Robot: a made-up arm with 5 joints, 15 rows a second.
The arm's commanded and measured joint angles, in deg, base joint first. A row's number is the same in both.
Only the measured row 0 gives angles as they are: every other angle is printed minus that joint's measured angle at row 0.
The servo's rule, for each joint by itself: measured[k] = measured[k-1] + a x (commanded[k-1-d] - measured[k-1]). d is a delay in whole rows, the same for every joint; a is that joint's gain. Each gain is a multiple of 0.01, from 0.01 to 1. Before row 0 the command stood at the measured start. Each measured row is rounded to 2 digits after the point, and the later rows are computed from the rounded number. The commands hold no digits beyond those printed.
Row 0, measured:
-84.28 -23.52 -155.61 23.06 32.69
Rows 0 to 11, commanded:
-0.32 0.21 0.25 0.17 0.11
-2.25 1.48 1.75 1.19 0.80
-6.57 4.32 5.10 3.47 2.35
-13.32 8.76 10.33 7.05 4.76
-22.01 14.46 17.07 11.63 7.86
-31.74 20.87 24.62 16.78 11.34
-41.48 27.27 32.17 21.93 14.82
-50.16 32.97 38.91 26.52 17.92
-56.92 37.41 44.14 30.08 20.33
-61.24 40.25 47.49 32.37 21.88
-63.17 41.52 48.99 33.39 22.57
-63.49 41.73 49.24 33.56 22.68
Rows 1 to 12, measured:
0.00 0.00 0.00 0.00 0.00
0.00 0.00 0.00 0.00 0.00
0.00 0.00 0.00 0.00 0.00
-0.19 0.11 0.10 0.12 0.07
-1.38 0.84 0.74 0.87 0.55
-4.39 2.68 2.44 2.69 1.74
-9.57 5.90 5.52 5.74 3.73
-16.79 10.44 10.02 9.86 6.46
-25.46 15.97 15.71 14.70 9.68
-34.75 21.96 22.13 19.76 13.07
-43.69 27.80 28.67 24.49 16.27
-51.36 32.89 34.70 28.40 18.95
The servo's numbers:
d 3
a 0.58 0.53 0.39 0.70 0.66

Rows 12 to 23, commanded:
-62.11 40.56 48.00 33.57 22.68
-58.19 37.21 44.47 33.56 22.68
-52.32 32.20 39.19 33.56 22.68
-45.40 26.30 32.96 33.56 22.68
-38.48 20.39 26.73 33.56 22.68
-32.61 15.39 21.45 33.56 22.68
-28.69 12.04 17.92 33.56 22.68
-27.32 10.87 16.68 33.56 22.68
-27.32 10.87 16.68 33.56 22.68
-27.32 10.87 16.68 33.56 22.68
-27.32 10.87 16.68 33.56 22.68
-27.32 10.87 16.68 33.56 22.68
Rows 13 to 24, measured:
-57.09 36.79 39.69 31.18 20.88
-60.62 39.30 43.32 32.73 22.00
-62.28 40.59 45.63 33.31 22.45
-62.18 40.57 46.55 33.49 22.60
-59.87 38.79 45.74 33.54 22.65
-55.49 35.30 43.19 33.55 22.67
-49.64 30.53 39.20 33.56 22.68
-43.17 25.16 34.34 33.56 22.68
-37.05 19.98 29.31 33.56 22.68
-32.20 15.77 24.87 33.56 22.68
-29.37 13.17 21.68 33.56 22.68
-28.18 11.95 19.73 33.56 22.68

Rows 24 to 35, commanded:
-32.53 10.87 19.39 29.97 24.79
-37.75 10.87 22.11 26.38 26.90
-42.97 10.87 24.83 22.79 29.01
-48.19 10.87 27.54 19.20 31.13
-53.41 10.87 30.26 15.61 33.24
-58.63 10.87 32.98 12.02 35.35
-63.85 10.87 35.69 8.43 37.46
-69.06 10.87 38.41 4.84 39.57
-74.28 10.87 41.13 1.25 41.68
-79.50 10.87 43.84 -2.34 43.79
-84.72 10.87 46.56 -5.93 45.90
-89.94 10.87 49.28 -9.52 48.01
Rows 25 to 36, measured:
-27.68 11.38 18.54 33.56 22.68
-27.47 11.11 17.81 33.56 22.68
-27.38 10.98 17.37 33.56 22.68
-30.37 10.92 18.16 31.05 24.07
-34.65 10.89 19.70 27.78 25.94
-39.48 10.88 21.70 24.29 27.97
-44.53 10.87 23.98 20.73 30.06
-49.68 10.87 26.43 17.15 32.16
-54.87 10.87 28.98 13.56 34.27
-60.08 10.87 31.60 9.97 36.38
-65.29 10.87 34.26 6.38 38.49
-70.50 10.87 36.94 2.79 40.60

